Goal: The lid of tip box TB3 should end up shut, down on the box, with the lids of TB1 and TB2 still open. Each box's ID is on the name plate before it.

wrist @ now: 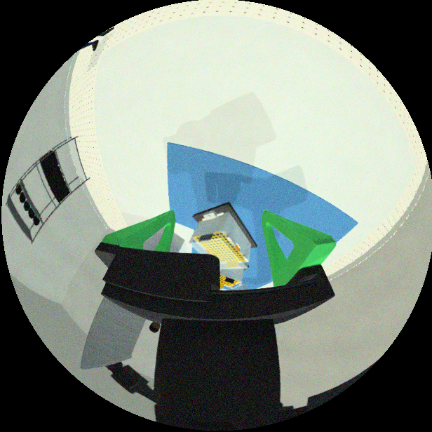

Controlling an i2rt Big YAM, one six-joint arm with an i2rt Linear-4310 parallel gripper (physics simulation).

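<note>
My green-fingered gripper (218, 214) is open, with nothing between its fingers. Between and below the fingertips, in the middle of the wrist view, a tip box (221, 247) with yellow tips stands on the blue mat (310, 212). Its clear lid (226, 221), edged in dark grey, stands raised open. Part of another tip box (230, 281) with yellow tips shows below it, mostly hidden behind the black gripper body. A third box cannot be made out. No name plate is readable, so I cannot tell which box is TB1, TB2 or TB3.
The blue mat lies on a pale table (140, 100), and shadows of the arm fall across both. A wire-framed rack with a black panel (55, 177) stands away at the far left. A grey slab-like part (110, 330) shows at the lower left.
</note>
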